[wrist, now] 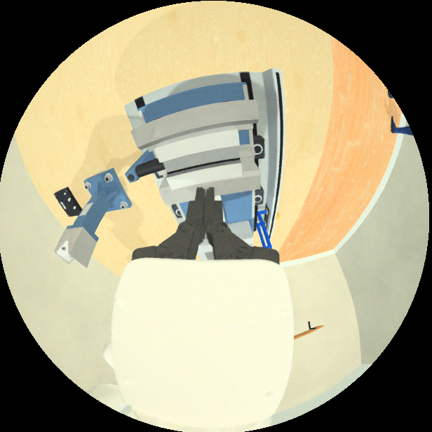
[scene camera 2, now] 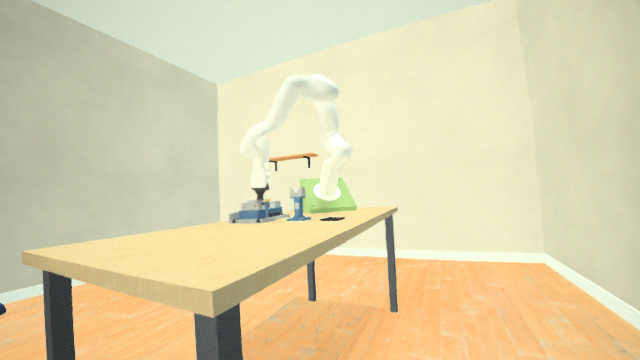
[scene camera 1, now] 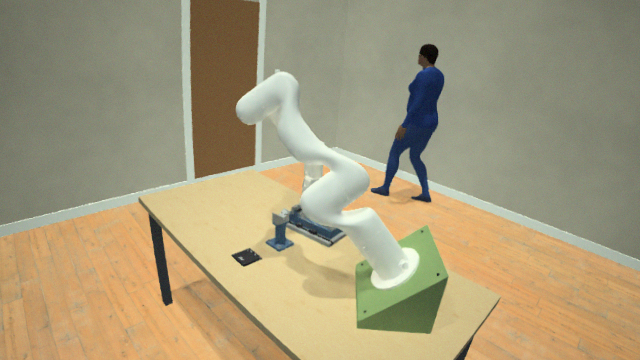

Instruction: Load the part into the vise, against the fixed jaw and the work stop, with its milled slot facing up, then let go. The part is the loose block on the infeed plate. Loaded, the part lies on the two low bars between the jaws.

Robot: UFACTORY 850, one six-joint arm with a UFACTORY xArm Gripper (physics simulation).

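Observation:
The vise (scene camera 1: 320,231) (scene camera 2: 260,215) (wrist: 270,150) stands on the table. In the wrist view the pale part (wrist: 200,146) lies between the far jaw (wrist: 195,122) and the near jaw (wrist: 175,196), with its milled slot facing up as a grey channel along its length. A black cylinder on a blue bracket, seemingly the work stop (wrist: 149,168), is at its left end; contact is hard to tell. My gripper (scene camera 2: 260,199) (wrist: 206,198) is shut and empty, its tips at the near jaw in the wrist view. The arm hides the gripper in scene camera 1.
A blue stand with a grey notched head (scene camera 1: 280,231) (scene camera 2: 298,206) (wrist: 92,215) is beside the vise. A flat black plate (scene camera 1: 246,257) (scene camera 2: 332,218) (wrist: 67,201) lies beyond it with no block on it. The green arm base (scene camera 1: 405,305) (scene camera 2: 345,202) stands on the table. A person (scene camera 1: 422,110) is behind the table.

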